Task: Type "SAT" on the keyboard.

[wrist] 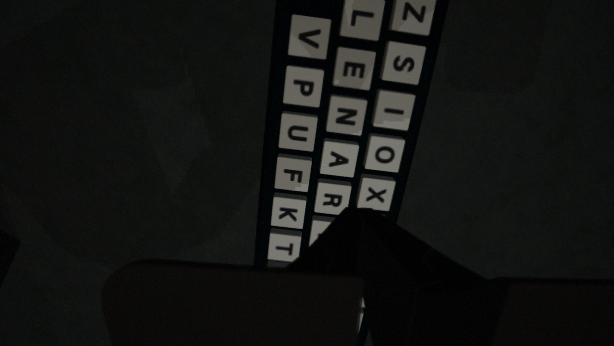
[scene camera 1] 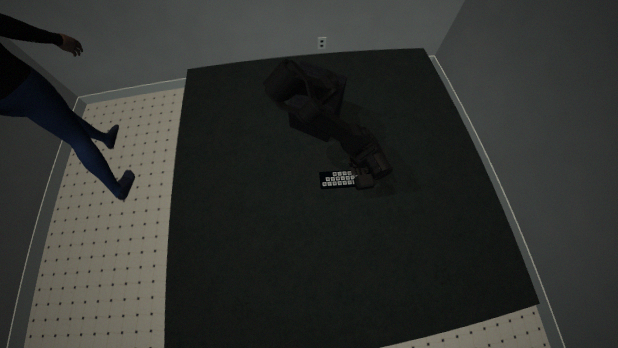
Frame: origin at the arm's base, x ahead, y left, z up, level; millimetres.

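Seen in the pictures: gripper, between the fingertips: [wrist: 356,221] [scene camera 1: 353,173]; arm's base, origin of its link: [scene camera 1: 329,85].
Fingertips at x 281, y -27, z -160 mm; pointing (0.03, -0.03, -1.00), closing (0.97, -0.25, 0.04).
Pixels of each thing's middle, then the offset from my fingertips to it. "*": a spot on its surface instead. Level surfaces: height alone.
- black keyboard, a spot on its surface: [scene camera 1: 324,173] * dx -61, dy -85, dz -50 mm
- S key, middle of its body: [wrist: 402,63] dx +31, dy +39, dz -48 mm
- T key, middle of its body: [wrist: 284,245] dx -35, dy -33, dz -48 mm
- X key, middle of its body: [wrist: 375,192] dx +12, dy -15, dz -48 mm
- R key, middle of its body: [wrist: 332,197] dx -8, dy -13, dz -48 mm
- dark table, height of its surface: dz -62 mm
A black keyboard [scene camera 1: 324,173] with three rows of white letter keys lies flat on the dark table. In the wrist view the S key [wrist: 404,63], the A key [wrist: 339,159] and the T key [wrist: 284,245] show, the T key close beside the dark fingers. My gripper [wrist: 356,221] is shut with nothing between its fingers. Its tips are over the keyboard just past the X key [wrist: 376,193] and the R key [wrist: 332,197]. The fingers hide the keys below these and part of the keyboard's near end. I cannot tell whether the tips touch a key.
The dark table [scene camera 1: 300,260] carries the arm's base [scene camera 1: 320,107] near its back edge. A person in blue trousers [scene camera 1: 55,115] stands on the tiled floor [scene camera 1: 100,240] left of the table. A wall with a socket [scene camera 1: 322,43] is behind the table.
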